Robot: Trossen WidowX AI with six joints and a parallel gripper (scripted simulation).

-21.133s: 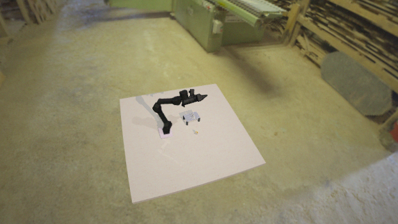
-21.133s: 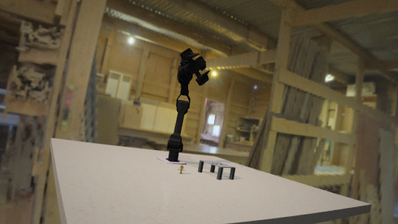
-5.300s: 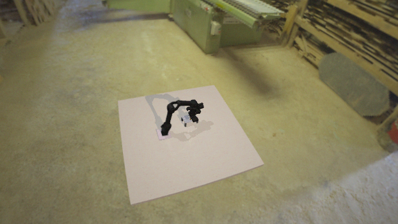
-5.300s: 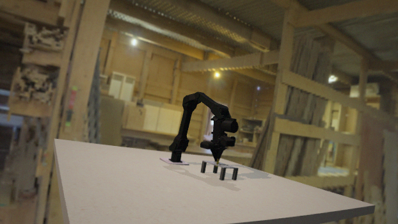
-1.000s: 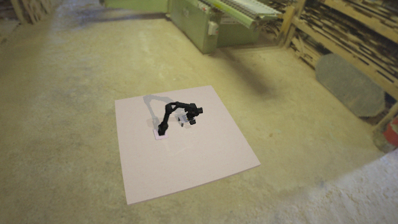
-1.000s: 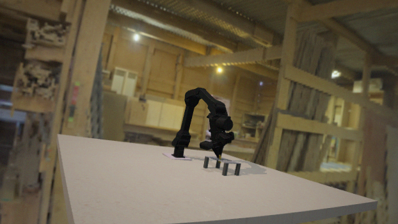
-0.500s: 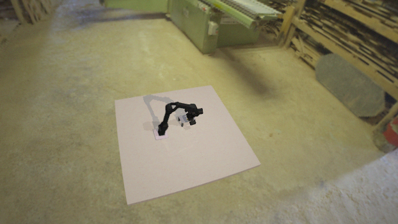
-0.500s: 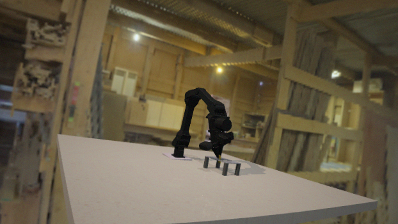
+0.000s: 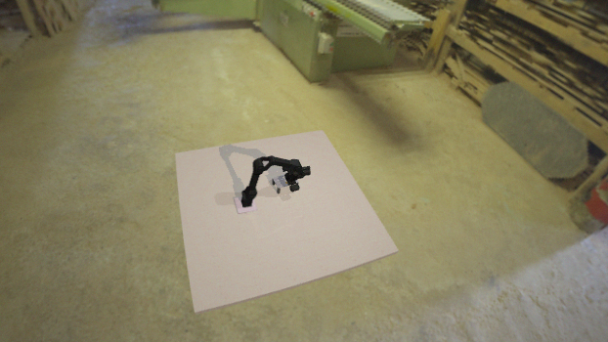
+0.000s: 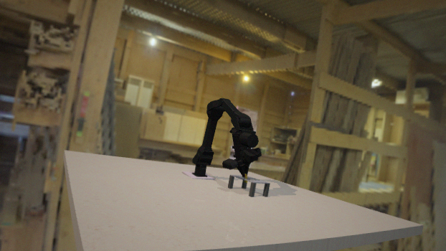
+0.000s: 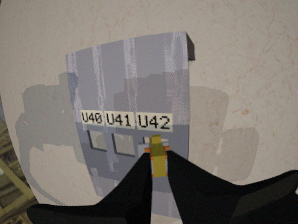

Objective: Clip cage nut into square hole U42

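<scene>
The yellow cage nut is 10 mm below my gripper tip.
</scene>
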